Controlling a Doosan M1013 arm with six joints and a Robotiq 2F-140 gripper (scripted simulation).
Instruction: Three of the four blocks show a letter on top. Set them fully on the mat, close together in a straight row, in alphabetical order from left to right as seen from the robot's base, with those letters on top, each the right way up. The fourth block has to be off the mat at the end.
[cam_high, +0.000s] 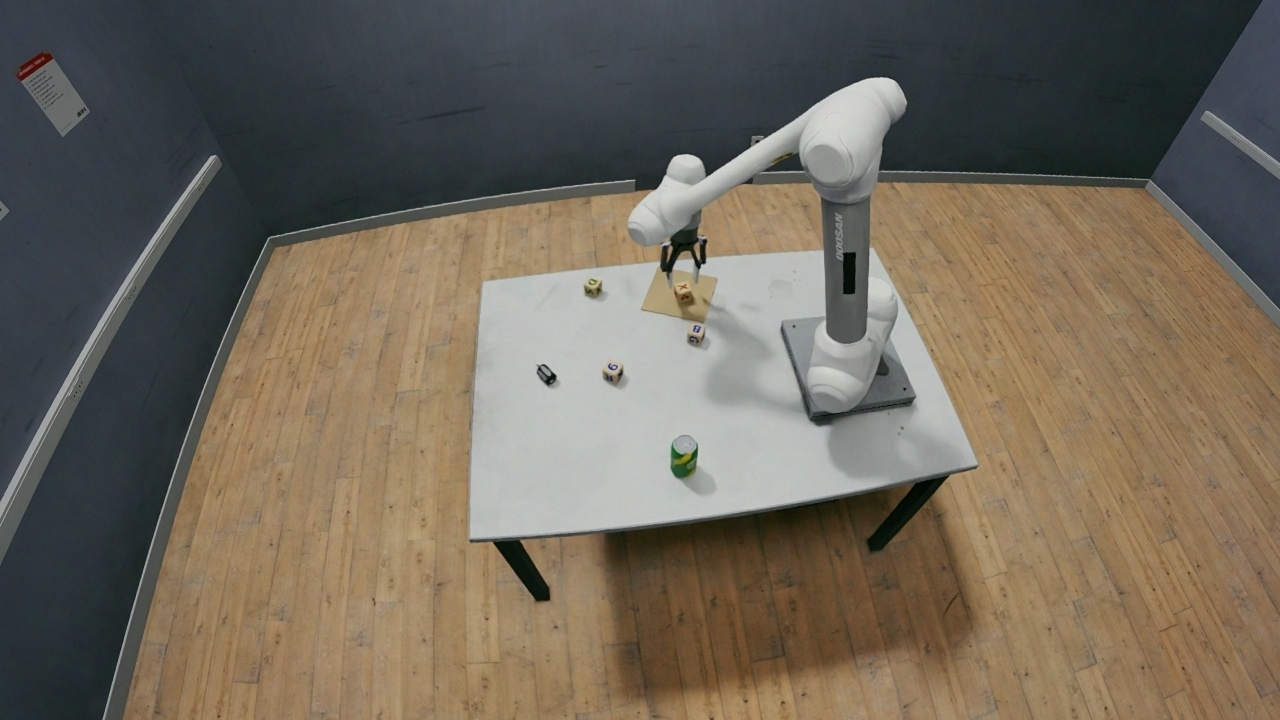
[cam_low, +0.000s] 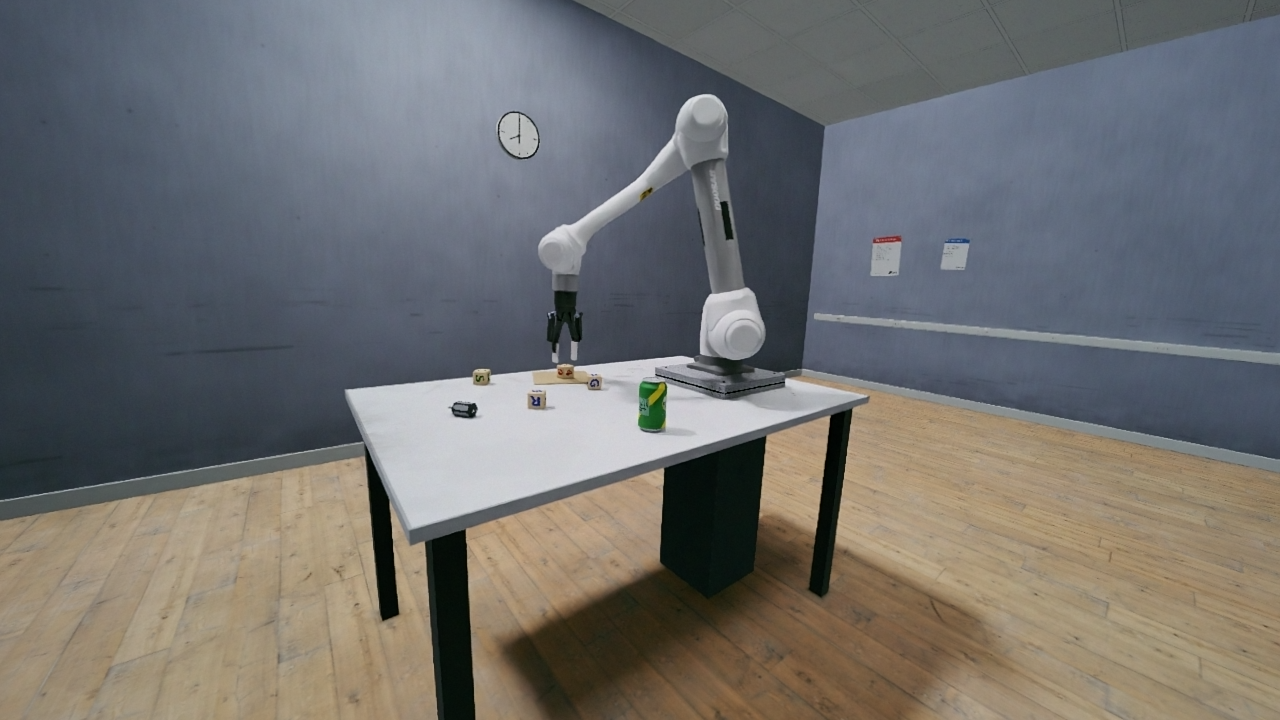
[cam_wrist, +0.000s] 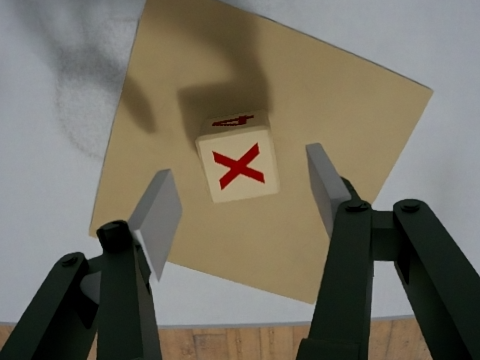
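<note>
The tan mat lies 90 mm below my hand and 20 mm to the right of it. Round my hand: black object (420 mm ahead, 270 mm to the left, 70 mm below); block (290 mm to the left, 220 mm ahead, 70 mm below); can (590 mm to the left, 60 mm ahead, 30 mm below).
</note>
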